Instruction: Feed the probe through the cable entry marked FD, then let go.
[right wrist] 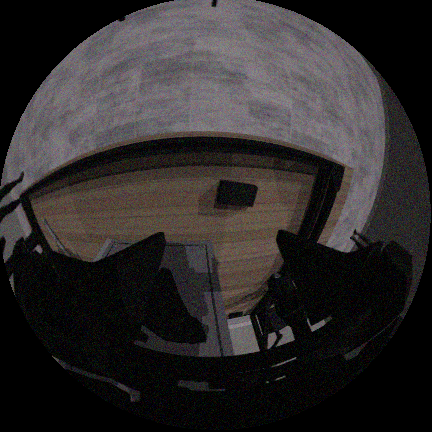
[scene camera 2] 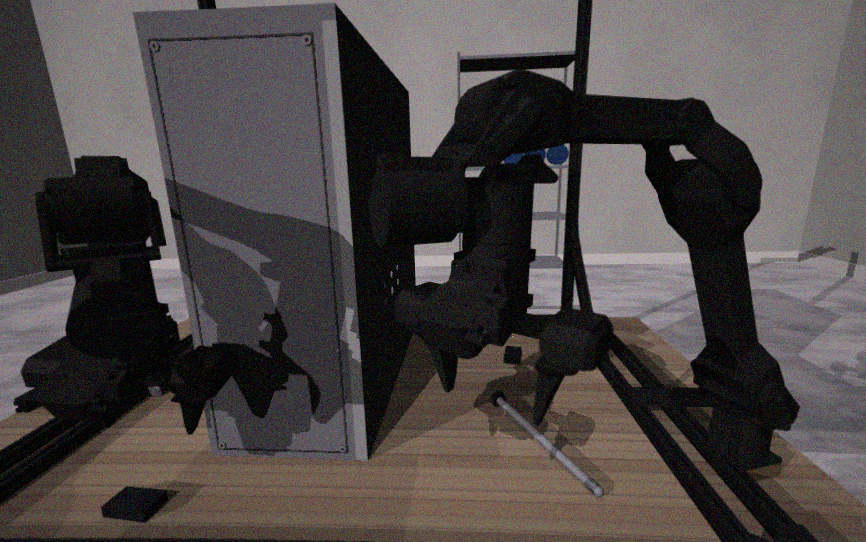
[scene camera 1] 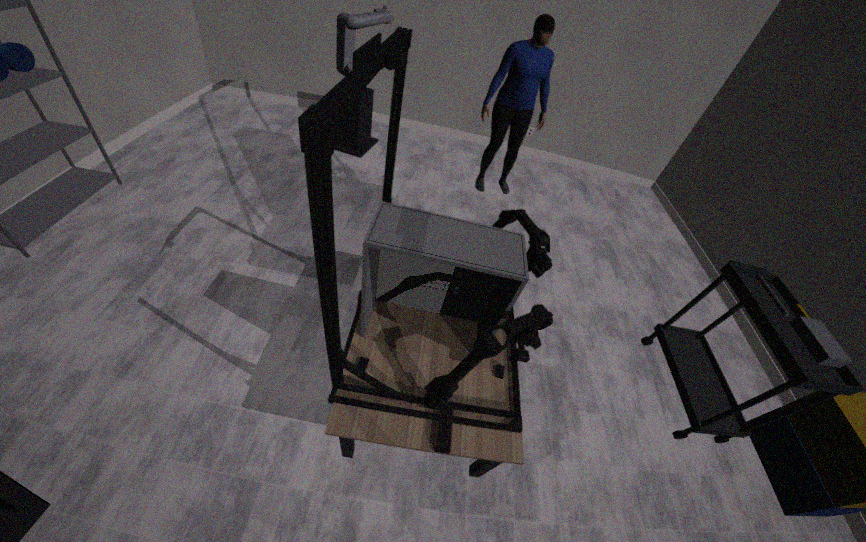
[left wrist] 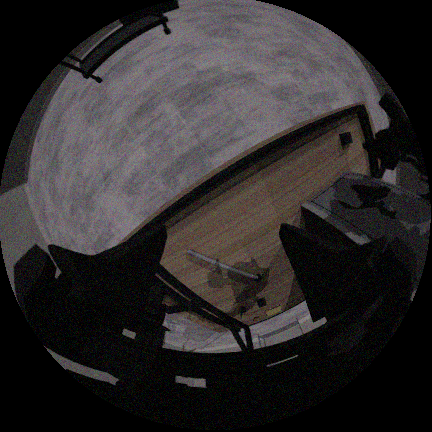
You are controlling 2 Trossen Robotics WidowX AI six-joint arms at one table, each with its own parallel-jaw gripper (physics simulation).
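Where they show: left gripper, between the fingertips: [scene camera 2: 490, 405] [left wrist: 224, 230]; right gripper, between the fingertips: [right wrist: 222, 237] [scene camera 2: 151, 428] [scene camera 1: 509, 351] [left wrist: 369, 140]; left arm's base, origin of its link: [right wrist: 35, 236] [scene camera 2: 737, 450] [left wrist: 156, 289]; right arm's base, origin of its link: [right wrist: 279, 280] [scene camera 2: 155, 378] [scene camera 1: 432, 400].
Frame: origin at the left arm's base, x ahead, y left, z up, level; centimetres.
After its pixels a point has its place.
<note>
The probe [scene camera 2: 547, 445] @(y -8.5, x 22.8, z -0.7 cm) [left wrist: 222, 265] @(y -9.1, x 22.8, z -0.6 cm) [right wrist: 54, 236] @(y -6.4, x 22.6, z -1.1 cm), a thin grey rod with a dark end, lies on the table. A tall grey cabinet [scene camera 1: 447, 239] @(y -44.6, x 49.5, z 54.5 cm) [scene camera 2: 242, 127] @(y -18.3, x 58.6, z 42.4 cm) [left wrist: 327, 195] @(y -16.6, x 53.9, z 1.6 cm) [right wrist: 199, 257] @(y -21.2, x 66.2, z 2.4 cm) stands beside it. Small holes [scene camera 2: 394, 279] @(y -38.1, x 38.4, z 17.3 cm) show on its dark side; the FD marking cannot be read. My left gripper [scene camera 1: 540, 271] [scene camera 2: 494, 402] @(y 4.6, x 37.0, z 15.8 cm) [left wrist: 224, 230] @(y 4.6, x 37.0, z 15.8 cm) is open and empty, pointing down above the table, the probe's dark end showing between its fingers in scene camera 2. My right gripper [scene camera 1: 531, 350] [scene camera 2: 223, 423] [right wrist: 222, 237] @(y -12.3, x 71.1, z 9.4 cm) is open and empty by the cabinet's end panel. Scene camera 1 does not show the probe.
A flat black block [scene camera 2: 134, 503] @(y -13.4, x 74.6, z -0.5 cm) [left wrist: 346, 139] @(y -14.2, x 73.9, z -0.5 cm) [right wrist: 236, 194] @(y -14.1, x 74.7, z -0.5 cm) lies near the table edge. A smaller dark block [scene camera 2: 512, 354] @(y -36.2, x 14.9, z -0.5 cm) [left wrist: 260, 302] @(y -35.9, x 14.6, z -0.5 cm) lies beyond the probe. A black frame post [scene camera 1: 322, 255] @(y -83.2, x 72.5, z 72.0 cm) [scene camera 2: 577, 191] @(y -53.4, x -9.8, z 31.0 cm) rises from the table. A person [scene camera 1: 523, 73] stands behind the table.
</note>
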